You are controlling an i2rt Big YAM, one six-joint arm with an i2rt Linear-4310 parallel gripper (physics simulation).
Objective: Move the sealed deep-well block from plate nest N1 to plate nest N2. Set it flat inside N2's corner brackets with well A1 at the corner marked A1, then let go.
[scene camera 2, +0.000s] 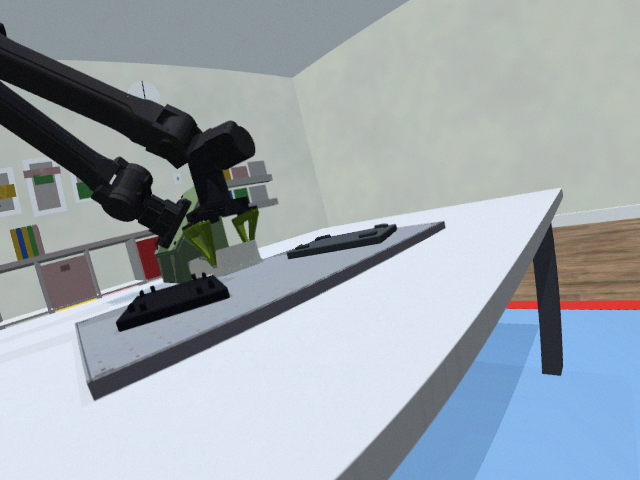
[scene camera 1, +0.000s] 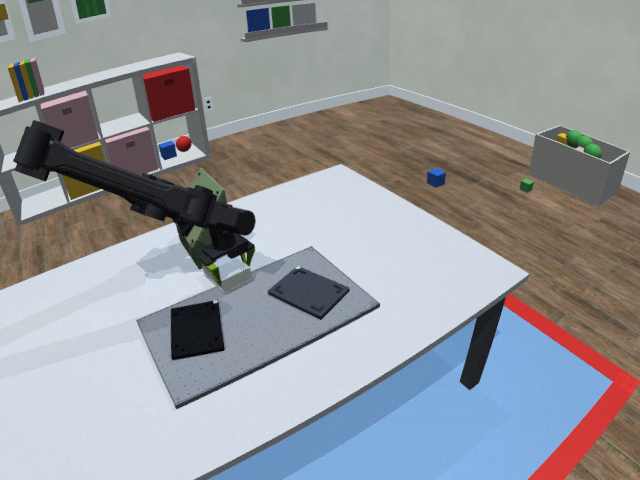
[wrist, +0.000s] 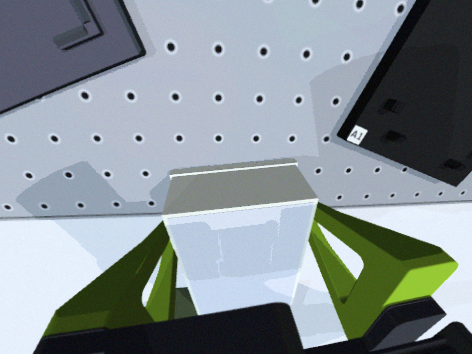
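Pixels of known places: gripper, fingertip midpoint: [scene camera 2: 233,258] [scene camera 1: 233,277] [wrist: 238,210]; arm's base at its link origin: [scene camera 2: 176,224].
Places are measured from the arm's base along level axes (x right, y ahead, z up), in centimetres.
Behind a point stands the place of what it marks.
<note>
The sealed deep-well block [scene camera 1: 237,281] @(x -4.2, y 23.9, z -9.4 cm) [scene camera 2: 238,259] @(x -3.7, y 24.0, z -9.7 cm) [wrist: 240,250] @(x -3.7, y 20.1, z -7.5 cm), pale with a light shiny top, is between my green fingers. My gripper [scene camera 1: 233,272] @(x -3.8, y 21.6, z -9.5 cm) [scene camera 2: 231,252] @(x -3.8, y 21.6, z -9.5 cm) [wrist: 238,210] @(x -3.8, y 21.6, z -9.5 cm) is shut on it and holds it roughly level, low near the back edge of the perforated plate. The black nest [scene camera 1: 196,330] @(x 10.1, y 34.9, z -10.4 cm) [scene camera 2: 173,304] @(x 11.6, y 41.6, z -10.5 cm) [wrist: 415,95] @(x 5.8, y 30.3, z -10.4 cm) has upright pegs and a white A1 label at one corner. The dark grey nest [scene camera 1: 309,292] @(x -18.7, y 35.6, z -10.4 cm) [scene camera 2: 343,241] @(x -15.1, y 38.7, z -10.4 cm) [wrist: 55,45] @(x -13.7, y 29.7, z -10.4 cm) has raised corner brackets and sits turned on the plate. I cannot read N1 or N2 on either nest, nor see the block's A1 mark.
The perforated plate [scene camera 1: 248,330] @(x -1.2, y 39.4, z -11.6 cm) [scene camera 2: 248,302] @(x 5.8, y 47.8, z -11.6 cm) [wrist: 197,117] @(x -7.0, y 26.9, z -11.6 cm) bears both nests and lies on the white table [scene camera 1: 413,248] @(x -53.6, y 31.2, z -12.9 cm) [scene camera 2: 310,372] @(x 9.1, y 61.9, z -12.9 cm). In the second scene view, another dark arm [scene camera 2: 129,188] @(x 9.2, y 7.3, z 8.9 cm) reaches in beside the green panel [scene camera 2: 173,263] @(x 3.7, y 4.3, z -8.3 cm) behind the gripper.
</note>
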